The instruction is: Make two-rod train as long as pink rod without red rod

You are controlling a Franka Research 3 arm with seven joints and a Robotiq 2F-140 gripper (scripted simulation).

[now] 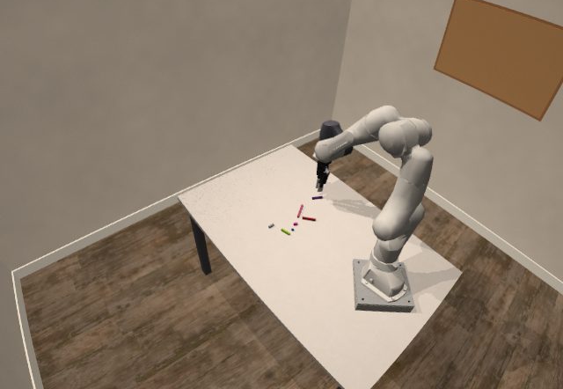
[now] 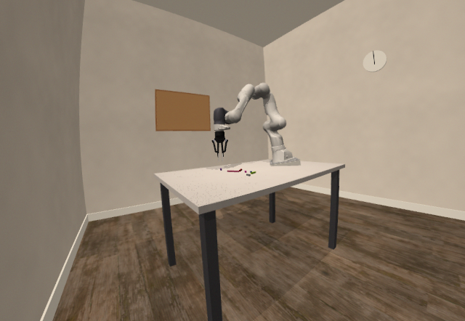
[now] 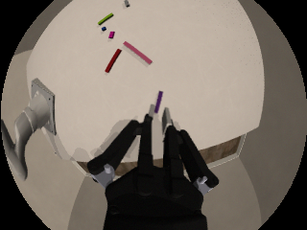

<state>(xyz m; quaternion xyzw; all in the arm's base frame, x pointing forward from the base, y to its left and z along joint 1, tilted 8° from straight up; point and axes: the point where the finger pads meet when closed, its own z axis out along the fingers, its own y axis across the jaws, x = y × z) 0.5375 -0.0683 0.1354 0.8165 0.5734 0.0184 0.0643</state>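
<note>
Now: the purple rod 10 cm below my hand. Also, from my hand: red rod (10 cm behind, 13 cm to the left, 10 cm below); then pink rod (3 cm behind, 14 cm to the left, 10 cm below); then magenta rod (10 cm behind, 21 cm to the left, 10 cm below).
</note>
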